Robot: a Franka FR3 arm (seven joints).
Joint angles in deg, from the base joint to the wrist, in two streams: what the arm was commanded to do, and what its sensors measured. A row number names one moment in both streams.
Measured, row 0:
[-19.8, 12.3, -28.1, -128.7, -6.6, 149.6, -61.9]
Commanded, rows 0 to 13:
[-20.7, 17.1, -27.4, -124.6, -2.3, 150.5, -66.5]
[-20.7, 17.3, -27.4, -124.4, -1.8, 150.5, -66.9]
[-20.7, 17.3, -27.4, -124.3, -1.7, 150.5, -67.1]
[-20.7, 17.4, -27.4, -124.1, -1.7, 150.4, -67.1]
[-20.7, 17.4, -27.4, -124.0, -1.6, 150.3, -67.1]
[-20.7, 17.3, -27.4, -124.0, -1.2, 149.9, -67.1]
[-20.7, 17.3, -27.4, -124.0, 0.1, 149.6, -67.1]
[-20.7, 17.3, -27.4, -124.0, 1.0, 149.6, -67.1]
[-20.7, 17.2, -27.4, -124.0, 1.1, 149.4, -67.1]
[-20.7, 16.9, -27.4, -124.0, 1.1, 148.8, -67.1]
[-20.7, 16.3, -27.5, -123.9, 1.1, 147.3, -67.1]
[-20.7, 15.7, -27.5, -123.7, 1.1, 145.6, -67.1]
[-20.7, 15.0, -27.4, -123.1, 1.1, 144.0, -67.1]
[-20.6, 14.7, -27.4, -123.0, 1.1, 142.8, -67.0]
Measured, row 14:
[-20.0, 15.9, -28.0, -124.6, -0.8, 147.5, -65.4]
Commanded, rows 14 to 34:
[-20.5, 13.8, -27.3, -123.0, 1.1, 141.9, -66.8]
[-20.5, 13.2, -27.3, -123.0, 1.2, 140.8, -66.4]
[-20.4, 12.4, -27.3, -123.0, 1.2, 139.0, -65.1]
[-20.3, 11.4, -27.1, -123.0, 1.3, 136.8, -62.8]
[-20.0, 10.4, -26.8, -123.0, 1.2, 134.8, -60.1]
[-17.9, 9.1, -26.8, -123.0, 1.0, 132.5, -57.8]
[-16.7, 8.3, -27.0, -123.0, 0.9, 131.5, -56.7]
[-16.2, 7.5, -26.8, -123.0, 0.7, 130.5, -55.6]
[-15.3, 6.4, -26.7, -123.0, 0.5, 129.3, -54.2]
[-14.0, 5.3, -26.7, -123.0, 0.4, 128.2, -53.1]
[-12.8, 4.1, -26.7, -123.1, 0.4, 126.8, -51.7]
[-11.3, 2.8, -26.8, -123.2, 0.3, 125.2, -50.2]
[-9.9, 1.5, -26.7, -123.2, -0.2, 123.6, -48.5]
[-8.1, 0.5, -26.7, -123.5, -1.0, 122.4, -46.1]
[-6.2, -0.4, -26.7, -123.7, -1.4, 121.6, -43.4]
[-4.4, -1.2, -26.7, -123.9, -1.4, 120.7, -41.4]
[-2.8, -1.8, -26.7, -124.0, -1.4, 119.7, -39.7]
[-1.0, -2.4, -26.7, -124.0, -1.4, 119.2, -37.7]
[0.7, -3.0, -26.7, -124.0, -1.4, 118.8, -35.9]
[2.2, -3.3, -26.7, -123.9, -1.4, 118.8, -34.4]
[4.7, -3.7, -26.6, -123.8, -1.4, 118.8, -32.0]
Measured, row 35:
[0.4, -1.2, -26.3, -122.7, -0.2, 119.8, -37.0]
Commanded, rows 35 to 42:
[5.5, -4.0, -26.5, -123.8, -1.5, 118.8, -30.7]
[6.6, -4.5, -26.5, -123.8, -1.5, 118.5, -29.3]
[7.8, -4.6, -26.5, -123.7, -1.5, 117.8, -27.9]
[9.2, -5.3, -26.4, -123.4, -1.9, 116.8, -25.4]
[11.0, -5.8, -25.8, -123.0, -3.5, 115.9, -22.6]
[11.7, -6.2, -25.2, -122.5, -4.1, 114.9, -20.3]
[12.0, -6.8, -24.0, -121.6, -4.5, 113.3, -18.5]
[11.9, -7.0, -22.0, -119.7, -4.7, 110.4, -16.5]
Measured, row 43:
[10.9, -4.8, -24.7, -122.2, -2.8, 116.1, -21.9]
